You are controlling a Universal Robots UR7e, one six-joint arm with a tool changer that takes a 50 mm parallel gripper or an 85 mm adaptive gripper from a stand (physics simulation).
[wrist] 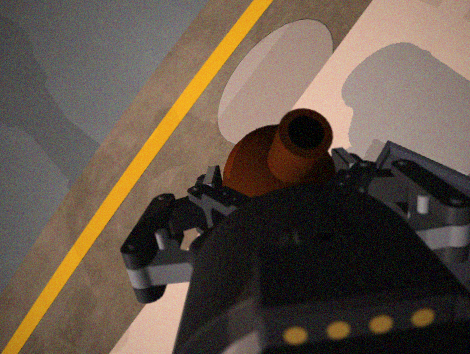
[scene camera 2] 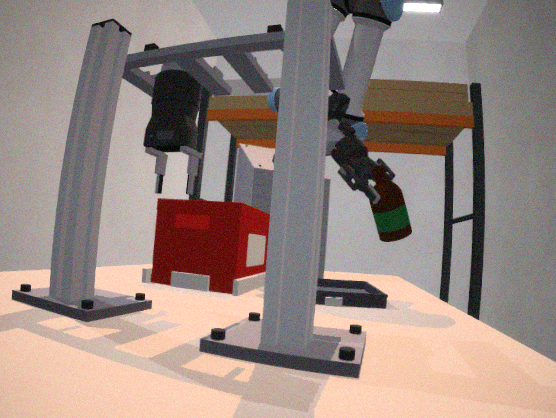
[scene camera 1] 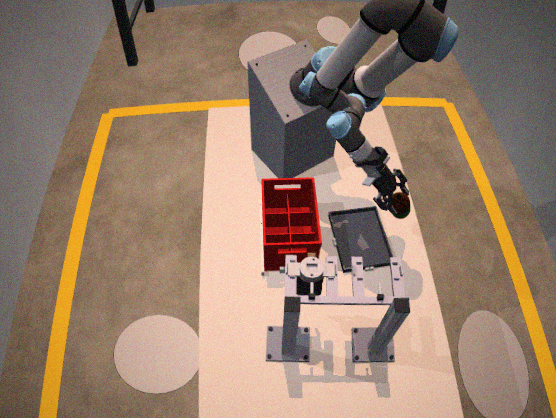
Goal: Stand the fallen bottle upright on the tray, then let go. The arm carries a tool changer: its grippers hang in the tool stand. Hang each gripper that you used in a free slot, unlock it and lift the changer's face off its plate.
Observation:
In view: a parallel gripper [scene camera 2: 176,98], a brown bottle [wrist: 294,152], an adaptive gripper [scene camera 2: 348,151] and a tool stand [scene camera 2: 286,337].
The parallel gripper also shows in scene camera 1 [scene camera 1: 311,269]. The adaptive gripper shows as well in the wrist view [wrist: 316,261] and in scene camera 1 [scene camera 1: 384,181]. The wrist view does not show the parallel gripper: it is out of frame.

